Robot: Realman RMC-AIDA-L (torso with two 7-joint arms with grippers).
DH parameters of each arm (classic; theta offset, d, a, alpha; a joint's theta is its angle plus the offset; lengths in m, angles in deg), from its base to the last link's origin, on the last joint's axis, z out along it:
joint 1: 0 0.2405 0 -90
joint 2: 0 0 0 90
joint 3: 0 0.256 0 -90
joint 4: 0 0 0 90
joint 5: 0 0.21 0 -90
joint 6: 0 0 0 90
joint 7: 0 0.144 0 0
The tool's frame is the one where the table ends.
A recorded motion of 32 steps. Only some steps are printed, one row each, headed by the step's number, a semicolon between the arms.
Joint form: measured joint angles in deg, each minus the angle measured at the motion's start. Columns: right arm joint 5, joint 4, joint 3, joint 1, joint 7, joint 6, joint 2; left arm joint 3, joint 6, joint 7, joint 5, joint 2, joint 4, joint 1.
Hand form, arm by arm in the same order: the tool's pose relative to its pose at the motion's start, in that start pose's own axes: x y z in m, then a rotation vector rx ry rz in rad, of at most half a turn. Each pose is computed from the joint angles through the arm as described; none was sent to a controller.
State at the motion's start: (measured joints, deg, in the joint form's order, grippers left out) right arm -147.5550 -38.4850 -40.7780 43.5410 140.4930 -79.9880 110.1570; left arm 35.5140 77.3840 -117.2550 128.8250 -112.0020 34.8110 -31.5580
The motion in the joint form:
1: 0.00 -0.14 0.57 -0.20 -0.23 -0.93 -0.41; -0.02 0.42 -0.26 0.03 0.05 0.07 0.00
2: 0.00 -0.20 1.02 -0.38 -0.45 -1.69 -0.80; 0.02 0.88 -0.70 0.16 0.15 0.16 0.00
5: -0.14 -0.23 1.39 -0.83 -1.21 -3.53 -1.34; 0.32 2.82 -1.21 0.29 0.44 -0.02 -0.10
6: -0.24 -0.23 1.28 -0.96 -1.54 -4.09 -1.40; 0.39 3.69 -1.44 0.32 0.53 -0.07 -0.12
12: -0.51 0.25 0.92 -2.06 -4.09 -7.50 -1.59; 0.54 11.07 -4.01 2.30 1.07 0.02 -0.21
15: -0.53 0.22 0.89 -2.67 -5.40 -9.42 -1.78; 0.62 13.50 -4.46 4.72 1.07 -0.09 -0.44
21: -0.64 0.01 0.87 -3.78 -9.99 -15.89 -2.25; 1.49 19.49 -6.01 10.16 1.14 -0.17 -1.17
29: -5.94 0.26 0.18 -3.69 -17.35 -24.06 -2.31; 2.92 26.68 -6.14 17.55 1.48 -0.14 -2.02
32: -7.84 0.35 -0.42 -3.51 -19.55 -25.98 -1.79; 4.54 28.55 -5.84 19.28 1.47 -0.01 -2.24
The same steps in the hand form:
1: 0.0011 -0.0021 -0.0038 -0.0052 0.0017 0.0041; -0.0001 0.0006 -0.0005 -0.0049 -0.0028 -0.0033
2: 0.0022 -0.0042 -0.0071 -0.0090 0.0035 0.0073; -0.0002 0.0011 -0.0013 -0.0087 -0.0081 -0.0083
5: 0.0071 -0.0067 -0.0113 -0.0200 0.0226 0.0044; -0.0020 0.0047 -0.0022 -0.0354 -0.0307 -0.0130
6: 0.0091 -0.0069 -0.0116 -0.0232 0.0326 -0.0007; -0.0029 0.0063 -0.0026 -0.0477 -0.0395 -0.0161
12: 0.0248 -0.0076 -0.0117 -0.0571 0.0933 -0.0266; -0.0131 0.0182 -0.0081 -0.1331 -0.1338 -0.0502
15: 0.0320 -0.0082 -0.0135 -0.0760 0.1188 -0.0396; -0.0202 0.0214 -0.0089 -0.1505 -0.1938 -0.0519
21: 0.0495 -0.0047 -0.0202 -0.1491 0.1952 -0.1010; -0.0349 0.0299 -0.0125 -0.1902 -0.3447 -0.0604
29: 0.0728 -0.0001 -0.0270 -0.2100 0.3599 -0.2242; -0.0521 0.0365 -0.0230 -0.2197 -0.5414 -0.0488
32: 0.0798 0.0031 -0.0259 -0.2287 0.4143 -0.2646; -0.0571 0.0390 -0.0254 -0.2268 -0.6084 -0.0328

